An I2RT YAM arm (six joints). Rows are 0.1 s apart.
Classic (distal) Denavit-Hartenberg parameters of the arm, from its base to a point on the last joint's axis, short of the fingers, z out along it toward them. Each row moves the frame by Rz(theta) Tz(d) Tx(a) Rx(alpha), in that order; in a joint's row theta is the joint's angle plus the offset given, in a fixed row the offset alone. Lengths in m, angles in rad.
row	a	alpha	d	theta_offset
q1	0.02	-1.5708	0.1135	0
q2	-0.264	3.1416	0	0
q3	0.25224	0	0	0.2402
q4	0.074	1.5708	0	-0.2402
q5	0	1.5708	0	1.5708
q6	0	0	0.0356	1.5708
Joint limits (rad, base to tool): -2.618..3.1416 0..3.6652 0..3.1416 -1.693..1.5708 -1.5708..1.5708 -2.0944..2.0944
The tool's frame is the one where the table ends.
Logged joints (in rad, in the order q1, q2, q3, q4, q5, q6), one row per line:
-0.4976, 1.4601, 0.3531, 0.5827, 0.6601, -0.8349
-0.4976, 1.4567, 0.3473, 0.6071, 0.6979, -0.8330
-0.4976, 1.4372, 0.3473, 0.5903, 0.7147, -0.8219
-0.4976, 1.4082, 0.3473, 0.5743, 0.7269, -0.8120
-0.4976, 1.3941, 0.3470, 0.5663, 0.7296, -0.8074
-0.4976, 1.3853, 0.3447, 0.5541, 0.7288, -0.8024
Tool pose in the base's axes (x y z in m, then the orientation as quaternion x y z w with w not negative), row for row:
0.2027, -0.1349, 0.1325, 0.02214, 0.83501, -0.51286, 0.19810
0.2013, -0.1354, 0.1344, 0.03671, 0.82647, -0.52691, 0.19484
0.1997, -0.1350, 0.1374, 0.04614, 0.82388, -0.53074, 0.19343
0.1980, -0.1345, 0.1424, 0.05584, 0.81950, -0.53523, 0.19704
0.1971, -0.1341, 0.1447, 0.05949, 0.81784, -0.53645, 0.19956
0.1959, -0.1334, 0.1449, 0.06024, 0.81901, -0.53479, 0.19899
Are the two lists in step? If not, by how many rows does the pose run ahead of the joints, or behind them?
They are in step.
